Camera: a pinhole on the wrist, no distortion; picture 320 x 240 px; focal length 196.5 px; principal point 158.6 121.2 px. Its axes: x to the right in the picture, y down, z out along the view. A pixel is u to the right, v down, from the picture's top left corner.
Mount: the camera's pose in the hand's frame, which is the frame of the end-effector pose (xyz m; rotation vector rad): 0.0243 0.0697 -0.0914 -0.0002 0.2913 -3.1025
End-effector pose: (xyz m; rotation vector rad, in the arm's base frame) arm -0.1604 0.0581 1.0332 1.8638 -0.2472 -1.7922
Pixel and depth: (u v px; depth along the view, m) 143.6 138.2 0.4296
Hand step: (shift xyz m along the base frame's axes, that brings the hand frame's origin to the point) -0.3182 -0.0709 -0.0650
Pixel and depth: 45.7 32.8 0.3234
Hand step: -0.1888 -0.2954 -0.0956
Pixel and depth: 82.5 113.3 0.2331
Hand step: -0.1149 -0.1221 -0.0774
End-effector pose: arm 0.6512 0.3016 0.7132 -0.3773 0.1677 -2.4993
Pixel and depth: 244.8 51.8 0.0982
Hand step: 0.0647 -0.0577 -0.0108
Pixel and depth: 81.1 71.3 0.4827
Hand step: 0.0154 -0.2229 0.4139
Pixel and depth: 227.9 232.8 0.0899
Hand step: 0.0018 0.0022 -0.0138
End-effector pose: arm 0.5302 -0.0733 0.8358 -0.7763 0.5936 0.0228
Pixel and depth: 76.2 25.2 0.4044
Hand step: 0.2841 0.3305 -0.0310
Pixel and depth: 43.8 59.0 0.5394
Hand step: 0.4813 0.3527 -0.0032
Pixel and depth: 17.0 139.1 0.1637
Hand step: 0.1465 0.0367 -0.0537
